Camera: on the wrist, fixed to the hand. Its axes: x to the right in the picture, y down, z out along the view.
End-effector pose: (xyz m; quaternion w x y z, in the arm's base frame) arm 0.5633 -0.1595 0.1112 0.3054 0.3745 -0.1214 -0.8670
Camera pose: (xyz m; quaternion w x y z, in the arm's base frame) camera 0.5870 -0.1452 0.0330 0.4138 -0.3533 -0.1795 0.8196
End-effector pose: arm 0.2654 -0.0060 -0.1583 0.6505 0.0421 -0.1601 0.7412
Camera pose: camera 0.3067 0.0408 -0.2130 0.9854 0.1465 -0.0726 0.0485
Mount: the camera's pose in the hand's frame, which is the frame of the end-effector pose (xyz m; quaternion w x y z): 0.0235 -0.0352 -0.0714 0.6947 0.0078 0.0040 -0.7192
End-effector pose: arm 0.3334 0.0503 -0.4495 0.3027 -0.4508 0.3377 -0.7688
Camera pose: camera 0.2540 0.0705 -0.4362 0.3405 0.5506 0.0944 0.7563
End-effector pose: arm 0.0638 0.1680 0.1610 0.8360 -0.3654 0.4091 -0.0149
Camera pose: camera 0.0395 0.0919 0.1387 0.5713 -0.5415 0.0246 -0.6163
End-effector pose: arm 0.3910 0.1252 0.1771 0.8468 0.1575 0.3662 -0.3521
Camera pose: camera 0.3410 0.1266 0.1109 0.3324 -0.1460 0.3683 -0.8559
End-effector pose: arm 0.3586 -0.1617 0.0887 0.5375 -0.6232 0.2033 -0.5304
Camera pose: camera 0.2930 -0.2015 0.1202 0.0040 0.5729 0.3090 0.7592
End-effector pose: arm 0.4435 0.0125 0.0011 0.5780 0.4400 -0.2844 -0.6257
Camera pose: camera 0.4909 0.0065 -0.0667 0.0508 -0.5172 -0.1163 0.8464
